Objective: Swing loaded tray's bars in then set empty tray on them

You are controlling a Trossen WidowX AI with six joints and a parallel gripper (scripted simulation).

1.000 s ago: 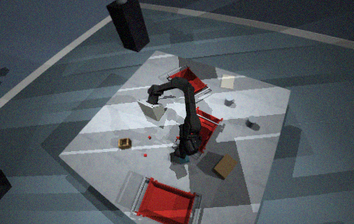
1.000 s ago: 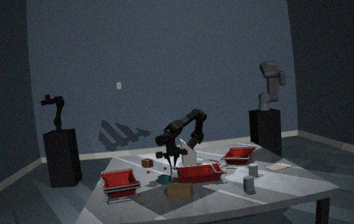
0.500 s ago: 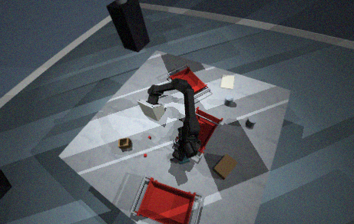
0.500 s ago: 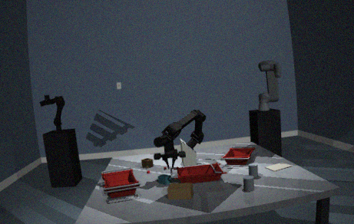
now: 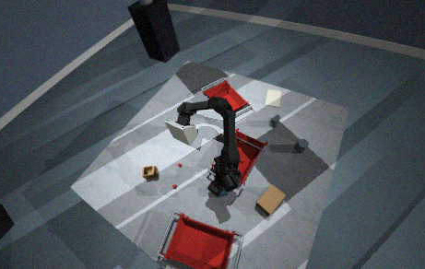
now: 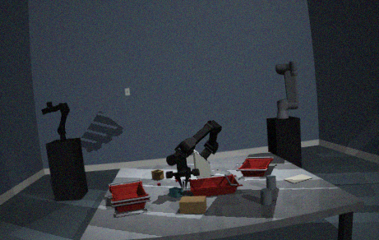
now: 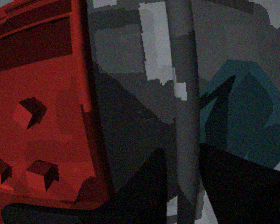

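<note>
My gripper tip is now 5 cm to the left of the teal block, 2 cm above it and 1 cm short of it. Round my gripper tip: flat tan box: 24 cm ahead, 3 cm to the left, 1 cm below; then small brown box: 40 cm behind, 17 cm to the right, 2 cm below; then red plastic tray: 51 cm to the left, 28 cm behind.
</note>
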